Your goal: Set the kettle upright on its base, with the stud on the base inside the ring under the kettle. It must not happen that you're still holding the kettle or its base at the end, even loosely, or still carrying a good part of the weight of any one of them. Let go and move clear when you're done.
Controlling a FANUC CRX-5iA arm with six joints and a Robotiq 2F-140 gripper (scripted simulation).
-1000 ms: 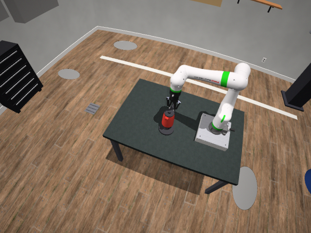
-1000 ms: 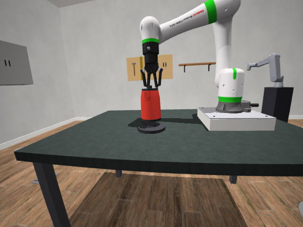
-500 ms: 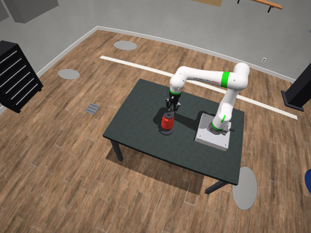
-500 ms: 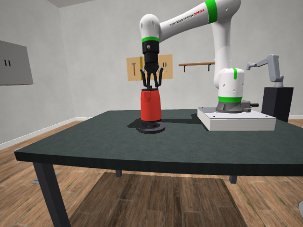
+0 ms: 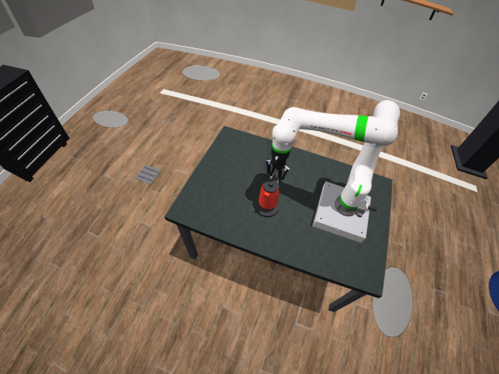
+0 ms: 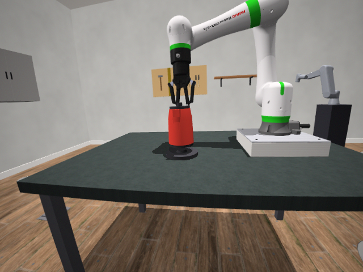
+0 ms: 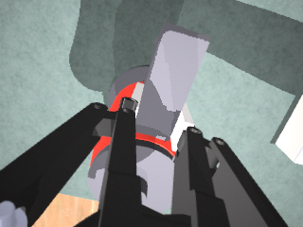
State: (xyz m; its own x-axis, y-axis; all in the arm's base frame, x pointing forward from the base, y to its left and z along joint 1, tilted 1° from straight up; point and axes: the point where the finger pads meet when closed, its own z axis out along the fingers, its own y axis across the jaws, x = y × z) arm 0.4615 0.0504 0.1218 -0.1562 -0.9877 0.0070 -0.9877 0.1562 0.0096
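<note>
The red kettle lies 5 cm below my hand and 3 cm to the left of it. The rest, counted from my hand: round dark base 18 cm below, 6 cm to the left, 1 cm ahead.
</note>
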